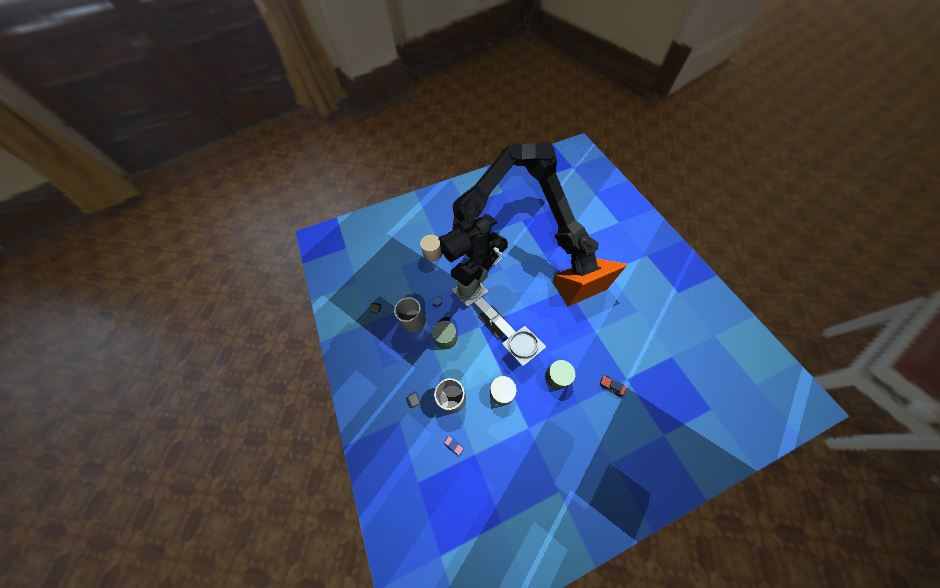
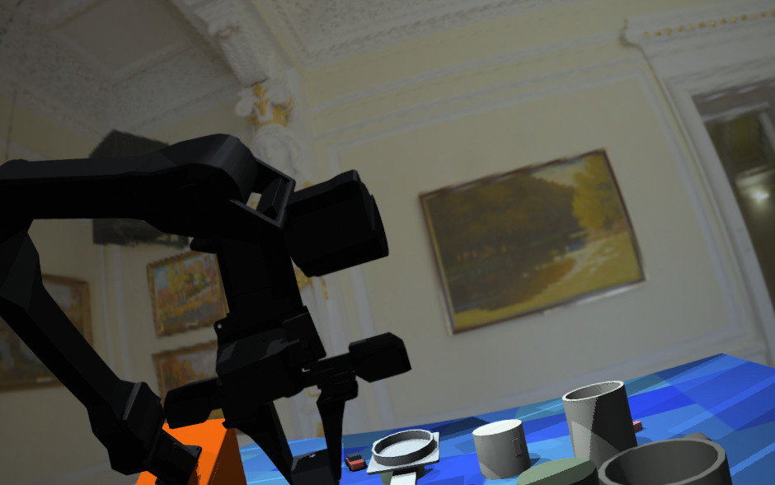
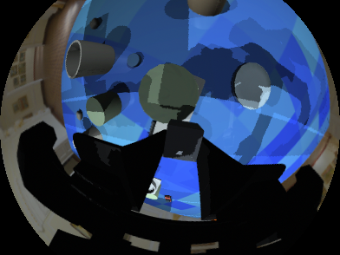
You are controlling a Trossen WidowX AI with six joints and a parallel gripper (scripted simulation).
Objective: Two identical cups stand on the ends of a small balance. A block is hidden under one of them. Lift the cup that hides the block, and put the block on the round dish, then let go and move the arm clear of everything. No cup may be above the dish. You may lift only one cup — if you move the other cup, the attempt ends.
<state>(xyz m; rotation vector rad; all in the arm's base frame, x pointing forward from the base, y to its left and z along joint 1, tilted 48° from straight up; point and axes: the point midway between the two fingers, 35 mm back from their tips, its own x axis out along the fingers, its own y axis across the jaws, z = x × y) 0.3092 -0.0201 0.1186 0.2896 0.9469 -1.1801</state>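
My gripper tip is 80 mm past the round pale dish, 130 mm to the left of it and 110 mm above it. The rest, counted from my gripper tip: toy car (240 mm behind, 430 mm to the left, 100 mm below); tan cylinder (100 mm ahead, 230 mm to the right, 80 mm below); white cylinder (80 mm ahead, 310 mm to the left, 80 mm below).
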